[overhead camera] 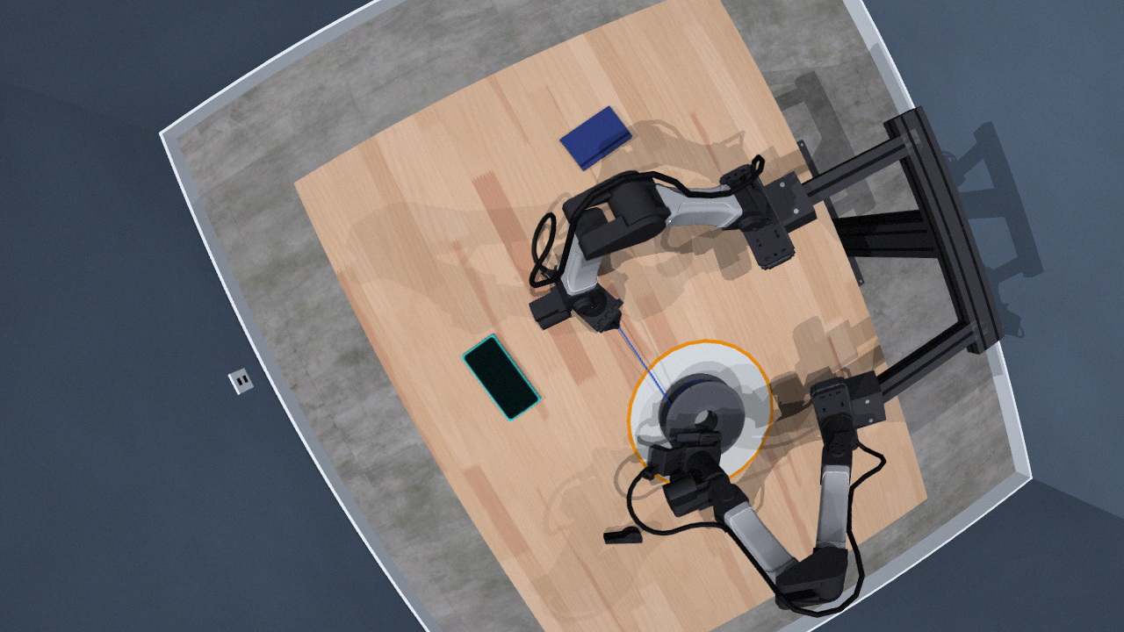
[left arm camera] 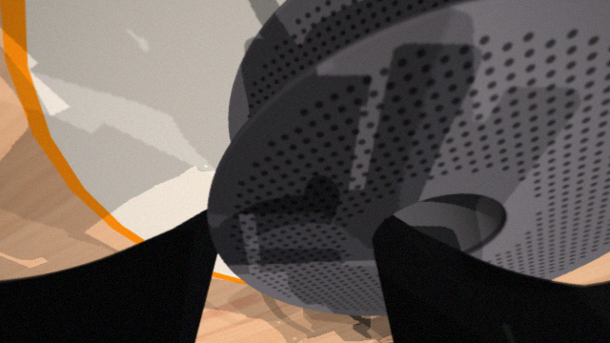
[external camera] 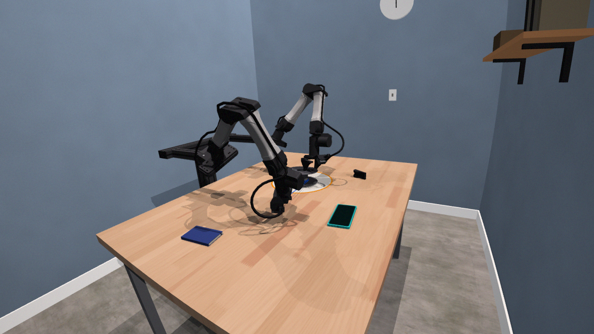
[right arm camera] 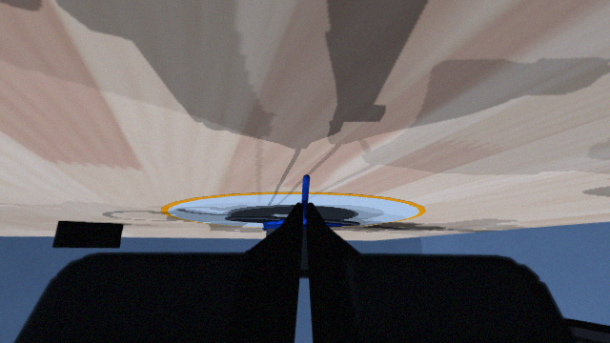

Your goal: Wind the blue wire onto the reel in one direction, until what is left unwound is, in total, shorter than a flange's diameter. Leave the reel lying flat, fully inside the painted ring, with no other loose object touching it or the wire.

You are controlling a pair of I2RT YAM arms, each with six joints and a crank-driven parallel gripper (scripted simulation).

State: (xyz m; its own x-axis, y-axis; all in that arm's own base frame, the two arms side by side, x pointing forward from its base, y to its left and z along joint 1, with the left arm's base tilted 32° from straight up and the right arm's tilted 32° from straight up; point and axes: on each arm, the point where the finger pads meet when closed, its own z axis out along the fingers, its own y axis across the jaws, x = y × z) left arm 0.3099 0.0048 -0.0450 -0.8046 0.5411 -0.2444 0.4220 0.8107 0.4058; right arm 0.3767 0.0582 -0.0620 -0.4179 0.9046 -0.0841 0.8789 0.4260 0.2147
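Now: left hand 5 cm to the left of the dark grey reel, 3 cm past it and 2 cm above it. Also, from my left hand: orange painted ring (6 cm below, 4 cm to the right, 4 cm behind); then black clip-like object (25 cm ahead, 14 cm to the left, 4 cm below).
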